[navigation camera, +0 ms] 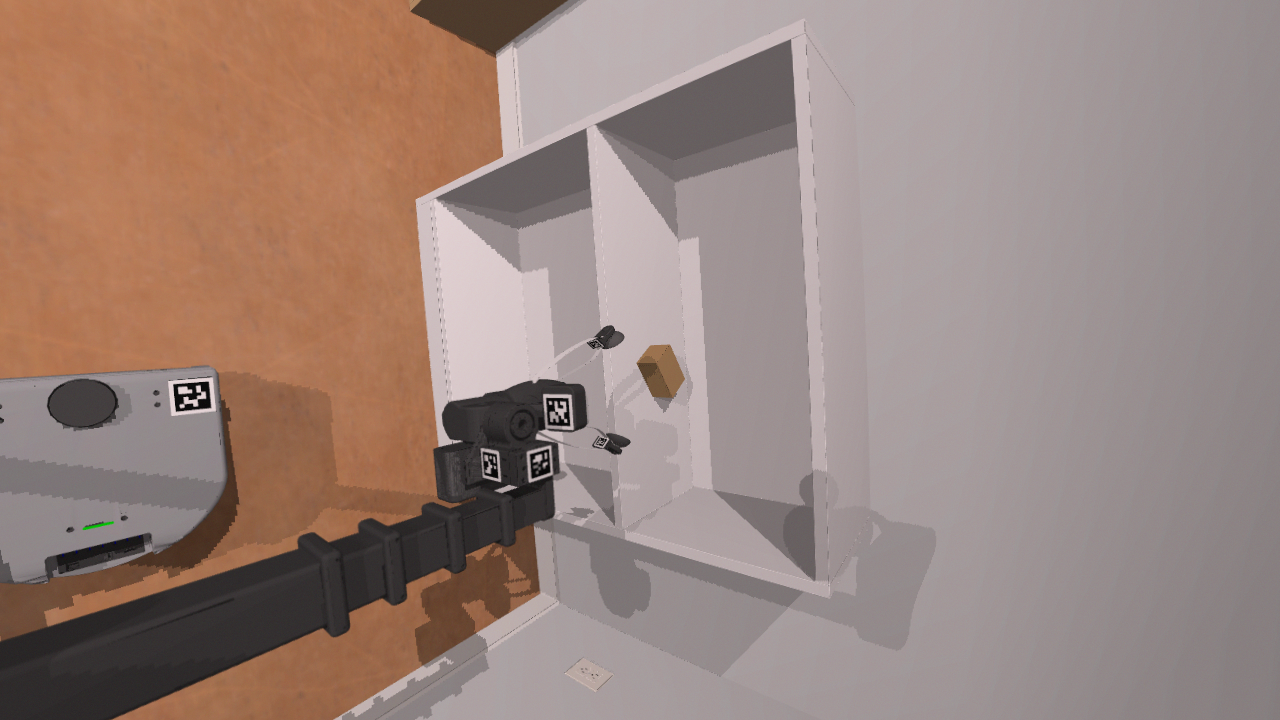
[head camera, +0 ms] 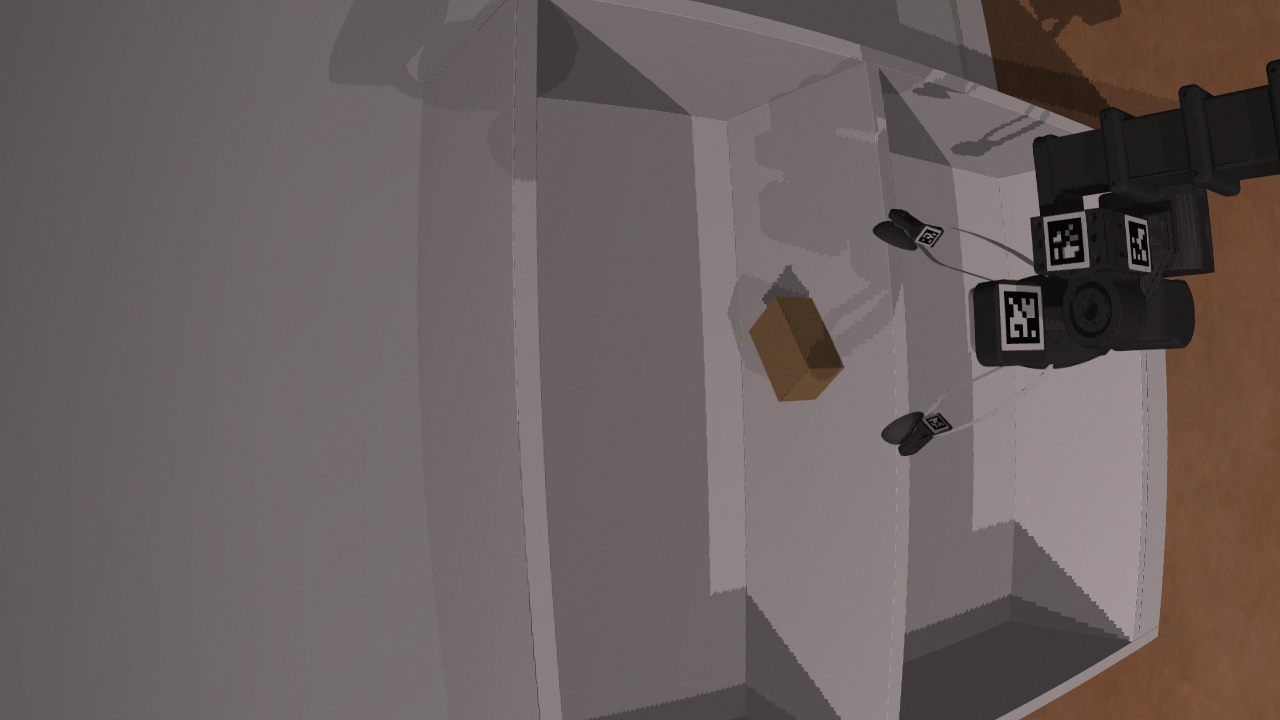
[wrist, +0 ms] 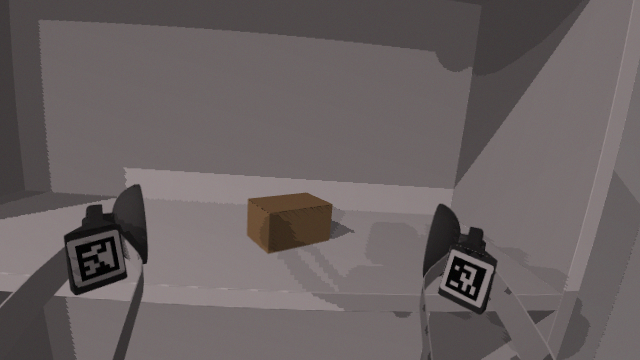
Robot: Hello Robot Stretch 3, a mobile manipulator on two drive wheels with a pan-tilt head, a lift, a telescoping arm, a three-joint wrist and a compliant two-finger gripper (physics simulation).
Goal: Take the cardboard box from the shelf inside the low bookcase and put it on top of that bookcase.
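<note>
The brown cardboard box (head camera: pixel 794 351) (navigation camera: pixel 661 370) (wrist: pixel 289 223) rests on the middle shelf (head camera: pixel 819 537) (navigation camera: pixel 637 214) (wrist: pixel 200 265) inside the low white bookcase (head camera: pixel 528 358) (navigation camera: pixel 808 268). It sits at a slight angle, set back from the shelf's front edge. My gripper (head camera: pixel 902 333) (navigation camera: pixel 612 389) (wrist: pixel 291 222) is open and empty, with its fingertips near the shelf's front edge. In the wrist view the box shows between the two fingers but farther off, a little nearer the left finger. Nothing touches the box.
The bookcase's side panel (wrist: pixel 590 150) stands to the right in the wrist view. The lower compartment lies under the shelf. The arm (head camera: pixel 1163 143) (navigation camera: pixel 268 591) reaches in from the base (navigation camera: pixel 107 465). A wall outlet (navigation camera: pixel 588 673) and a brown object (navigation camera: pixel 492 22) also show.
</note>
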